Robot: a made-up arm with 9 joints. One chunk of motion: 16 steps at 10 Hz.
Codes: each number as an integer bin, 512 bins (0 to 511) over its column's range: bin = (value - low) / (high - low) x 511, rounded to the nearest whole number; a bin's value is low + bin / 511 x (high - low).
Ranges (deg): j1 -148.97..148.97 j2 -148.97..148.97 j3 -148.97..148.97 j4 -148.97..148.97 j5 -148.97..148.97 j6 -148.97..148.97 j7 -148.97..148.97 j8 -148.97..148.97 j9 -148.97..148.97
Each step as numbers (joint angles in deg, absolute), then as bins.
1 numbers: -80.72 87.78 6.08 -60.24 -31.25 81.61 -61.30 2.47 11.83
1 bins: 117 406 266 152 202 395 150 260 276
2 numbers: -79.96 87.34 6.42 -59.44 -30.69 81.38 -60.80 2.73 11.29
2 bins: 118 405 267 154 203 395 151 260 275
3 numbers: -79.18 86.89 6.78 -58.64 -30.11 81.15 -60.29 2.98 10.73
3 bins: 120 405 267 155 204 395 152 261 274
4 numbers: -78.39 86.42 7.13 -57.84 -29.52 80.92 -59.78 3.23 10.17
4 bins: 121 404 268 156 205 394 153 261 273
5 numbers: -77.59 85.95 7.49 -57.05 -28.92 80.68 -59.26 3.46 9.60
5 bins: 122 403 268 158 206 394 154 261 272
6 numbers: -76.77 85.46 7.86 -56.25 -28.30 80.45 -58.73 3.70 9.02
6 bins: 124 402 269 159 207 393 155 262 271
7 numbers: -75.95 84.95 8.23 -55.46 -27.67 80.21 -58.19 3.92 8.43
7 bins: 125 401 270 160 208 393 156 262 270
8 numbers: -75.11 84.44 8.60 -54.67 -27.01 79.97 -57.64 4.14 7.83
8 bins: 127 400 270 162 209 393 157 263 269
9 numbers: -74.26 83.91 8.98 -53.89 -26.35 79.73 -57.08 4.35 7.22
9 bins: 128 399 271 163 210 392 158 263 268
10 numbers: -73.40 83.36 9.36 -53.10 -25.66 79.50 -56.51 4.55 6.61
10 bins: 130 398 272 164 211 392 159 263 267
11 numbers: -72.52 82.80 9.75 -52.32 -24.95 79.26 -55.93 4.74 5.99
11 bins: 131 398 272 166 213 391 160 264 266
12 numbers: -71.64 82.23 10.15 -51.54 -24.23 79.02 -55.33 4.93 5.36
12 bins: 133 397 273 167 214 391 161 264 265
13 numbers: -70.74 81.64 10.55 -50.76 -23.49 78.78 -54.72 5.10 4.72
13 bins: 134 396 274 168 215 391 162 264 264
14 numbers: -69.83 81.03 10.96 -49.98 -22.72 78.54 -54.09 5.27 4.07
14 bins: 136 394 274 170 217 390 163 265 262
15 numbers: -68.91 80.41 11.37 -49.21 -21.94 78.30 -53.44 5.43 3.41
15 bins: 137 393 275 171 218 390 164 265 261
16 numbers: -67.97 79.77 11.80 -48.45 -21.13 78.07 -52.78 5.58 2.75
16 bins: 139 392 276 172 219 389 165 265 260
